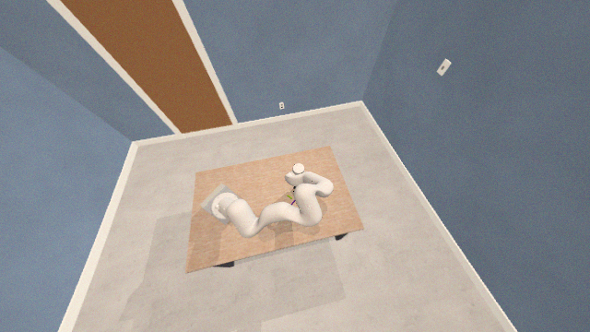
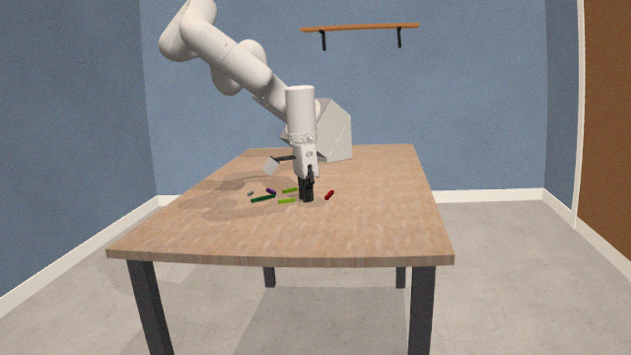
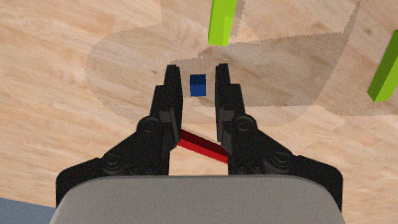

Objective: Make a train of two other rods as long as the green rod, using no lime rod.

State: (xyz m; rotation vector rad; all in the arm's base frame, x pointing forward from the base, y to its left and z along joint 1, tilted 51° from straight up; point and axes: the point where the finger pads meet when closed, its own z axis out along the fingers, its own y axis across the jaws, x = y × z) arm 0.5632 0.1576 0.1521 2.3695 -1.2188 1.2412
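Right now my hand is 20 mm above the blue rod. Also, from my hand: purple rod (120 mm to the right, 100 mm behind, 20 mm below); red rod (70 mm to the left, 30 mm behind, 20 mm below); green rod (130 mm to the right, 30 mm behind, 20 mm below).
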